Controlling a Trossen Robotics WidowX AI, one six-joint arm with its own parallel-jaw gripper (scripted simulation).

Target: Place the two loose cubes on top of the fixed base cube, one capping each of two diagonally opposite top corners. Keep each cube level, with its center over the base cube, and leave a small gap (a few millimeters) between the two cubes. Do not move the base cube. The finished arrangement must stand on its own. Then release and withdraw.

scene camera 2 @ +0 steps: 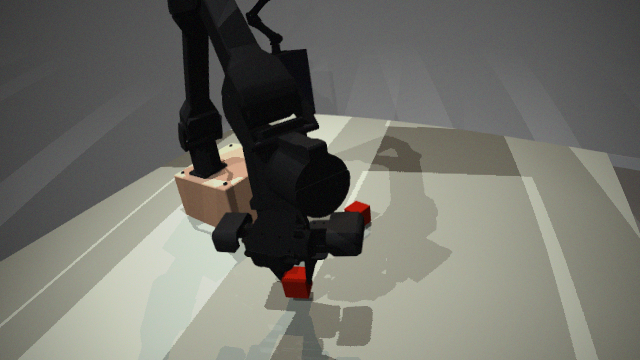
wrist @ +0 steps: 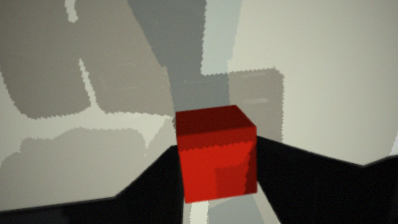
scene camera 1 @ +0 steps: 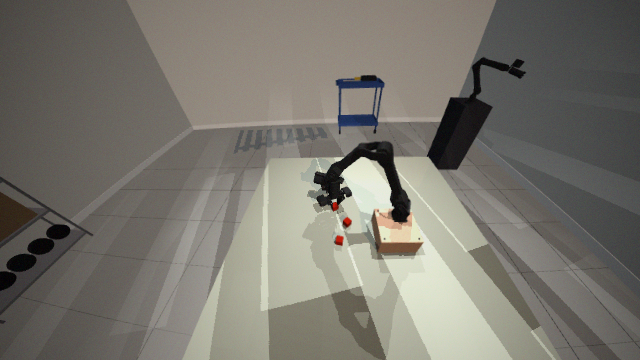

Labels:
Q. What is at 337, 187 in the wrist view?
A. The gripper.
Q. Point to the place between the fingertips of the gripper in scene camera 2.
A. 297, 282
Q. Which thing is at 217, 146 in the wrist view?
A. A red cube.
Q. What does the gripper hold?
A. A red cube.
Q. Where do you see a red cube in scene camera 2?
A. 295, 285

